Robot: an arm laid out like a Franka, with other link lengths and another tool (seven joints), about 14 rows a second.
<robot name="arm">
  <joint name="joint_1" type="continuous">
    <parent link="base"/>
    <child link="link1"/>
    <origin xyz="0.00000 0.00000 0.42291"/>
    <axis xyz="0 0 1"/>
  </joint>
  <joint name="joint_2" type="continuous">
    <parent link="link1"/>
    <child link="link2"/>
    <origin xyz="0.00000 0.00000 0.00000"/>
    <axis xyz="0 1 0"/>
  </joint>
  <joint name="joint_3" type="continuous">
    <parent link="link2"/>
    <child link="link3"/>
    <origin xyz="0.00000 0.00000 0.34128"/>
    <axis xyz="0 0 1"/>
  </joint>
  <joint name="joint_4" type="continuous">
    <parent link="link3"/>
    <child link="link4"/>
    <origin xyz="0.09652 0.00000 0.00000"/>
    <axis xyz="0 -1 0"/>
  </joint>
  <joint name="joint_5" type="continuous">
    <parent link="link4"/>
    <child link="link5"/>
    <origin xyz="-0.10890 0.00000 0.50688"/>
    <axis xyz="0 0 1"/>
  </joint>
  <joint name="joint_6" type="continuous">
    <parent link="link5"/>
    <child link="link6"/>
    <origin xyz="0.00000 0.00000 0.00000"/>
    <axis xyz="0 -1 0"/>
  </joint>
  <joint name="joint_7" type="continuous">
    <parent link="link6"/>
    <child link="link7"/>
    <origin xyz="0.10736 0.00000 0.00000"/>
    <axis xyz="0 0 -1"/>
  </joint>
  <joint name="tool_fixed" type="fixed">
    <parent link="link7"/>
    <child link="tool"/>
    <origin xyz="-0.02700 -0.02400 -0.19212" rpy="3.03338 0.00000 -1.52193"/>
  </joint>
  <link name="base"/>
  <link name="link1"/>
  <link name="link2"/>
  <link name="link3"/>
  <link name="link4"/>
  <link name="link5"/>
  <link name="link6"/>
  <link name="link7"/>
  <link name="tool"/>
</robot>
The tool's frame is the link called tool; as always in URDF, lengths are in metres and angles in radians. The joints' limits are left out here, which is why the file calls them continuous.
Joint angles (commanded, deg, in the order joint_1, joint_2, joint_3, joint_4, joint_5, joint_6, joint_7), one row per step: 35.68 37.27 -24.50 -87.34 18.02 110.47 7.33; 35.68 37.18 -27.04 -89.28 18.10 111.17 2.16; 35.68 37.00 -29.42 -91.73 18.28 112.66 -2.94; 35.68 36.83 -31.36 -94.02 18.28 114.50 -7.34; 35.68 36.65 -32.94 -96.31 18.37 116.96 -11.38; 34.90 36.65 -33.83 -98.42 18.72 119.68 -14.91; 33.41 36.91 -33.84 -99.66 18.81 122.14 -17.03
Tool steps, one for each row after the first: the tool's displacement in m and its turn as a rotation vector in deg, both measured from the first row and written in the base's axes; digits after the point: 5 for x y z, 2 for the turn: 0.00238 -0.04045 -0.00775 -0.59 0.22 2.51; 0.00222 -0.08071 -0.01767 -1.01 0.20 4.86; 0.00107 -0.11532 -0.02657 -1.49 -0.11 7.02; -0.00029 -0.14530 -0.03547 -1.87 -0.89 9.09; -0.00219 -0.17625 -0.04703 -2.00 -1.74 10.38; -0.00233 -0.20296 -0.05769 -2.26 -2.65 10.71
